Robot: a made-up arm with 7 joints.
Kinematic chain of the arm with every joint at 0, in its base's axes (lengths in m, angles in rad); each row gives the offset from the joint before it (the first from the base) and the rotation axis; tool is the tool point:
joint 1: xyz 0 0.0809 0 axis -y
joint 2: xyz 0 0.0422 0 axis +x
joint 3: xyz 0 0 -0.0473 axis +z
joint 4: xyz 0 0 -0.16 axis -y
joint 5: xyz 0 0 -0.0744 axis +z
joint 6: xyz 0 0 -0.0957 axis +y
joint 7: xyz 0 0 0 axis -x
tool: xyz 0 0 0
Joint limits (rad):
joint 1: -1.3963..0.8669
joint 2: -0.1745..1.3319
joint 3: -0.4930..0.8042
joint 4: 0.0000..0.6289
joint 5: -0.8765..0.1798
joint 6: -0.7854..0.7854
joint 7: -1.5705..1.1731
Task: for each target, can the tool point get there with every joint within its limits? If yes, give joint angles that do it. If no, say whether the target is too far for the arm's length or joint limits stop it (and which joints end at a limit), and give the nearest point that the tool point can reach.
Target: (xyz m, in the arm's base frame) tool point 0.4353 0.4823 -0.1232
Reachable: no: too far | nearest point 0.2579 0.3572 -0.1108 | short by 0.217 m
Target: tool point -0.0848 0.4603 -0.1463
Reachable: yes | joints -0.5738 1.0888 0.6784 0.0619 -0.6240 -0.0695 -0.0851
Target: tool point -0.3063 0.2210 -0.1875
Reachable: yes | joints -1.1608 0.2031 0.4512 0.3320 -0.2556 0.1028 -1.2251
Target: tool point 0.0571 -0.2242 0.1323
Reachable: no: joint limits stop it (at a limit: joint 1, joint 2, joint 3, joint 4) | nearest point 0.3097 0.0166 -0.1473 | short by 0.447 m
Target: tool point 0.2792 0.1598 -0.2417
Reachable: yes | joints 0.6908 0.1003 0.0003 0.3677 -0.5791 -0.6379 0.2490
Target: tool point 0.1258 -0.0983 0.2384
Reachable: no: joint limits stop it (at a limit: joint 1, joint 2, joint 3, joint 4) | nearest point 0.3097 0.0166 -0.1473 | short by 0.442 m
